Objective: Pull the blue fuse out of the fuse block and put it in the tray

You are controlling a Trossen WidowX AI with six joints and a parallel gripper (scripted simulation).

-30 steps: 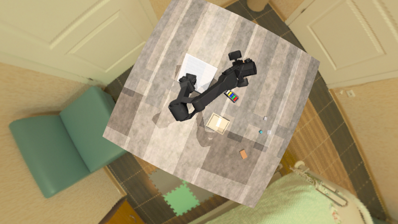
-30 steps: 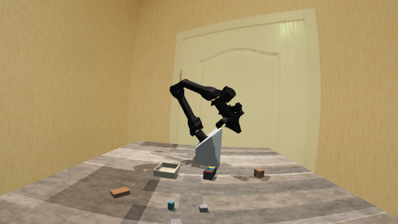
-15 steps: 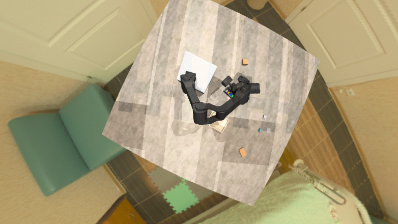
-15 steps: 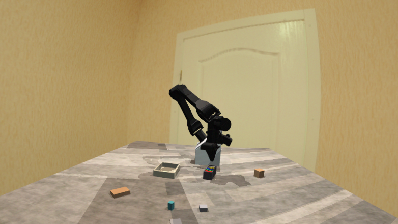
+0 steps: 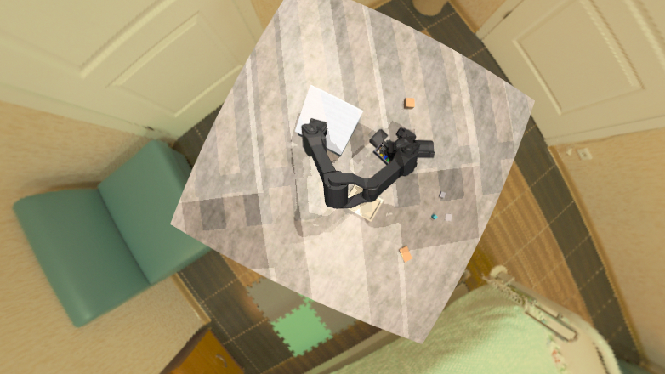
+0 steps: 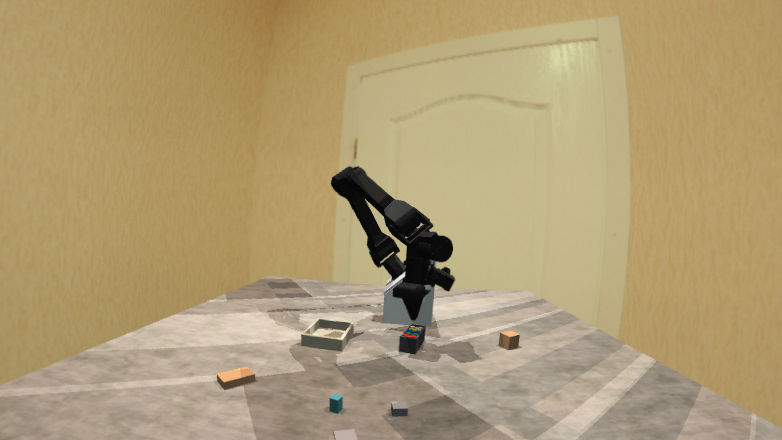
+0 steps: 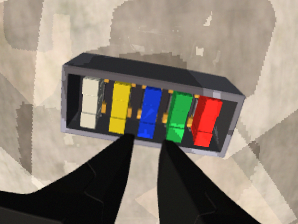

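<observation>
My gripper tip is 5 cm above the blue fuse. The rest, counted from my gripper tip: pale tray (21 cm to the right, 7 cm below, 3 cm behind); then orange cube (25 cm to the left, 5 cm below, 3 cm ahead); then grey cube (29 cm ahead, 7 cm to the right, 6 cm below).
</observation>
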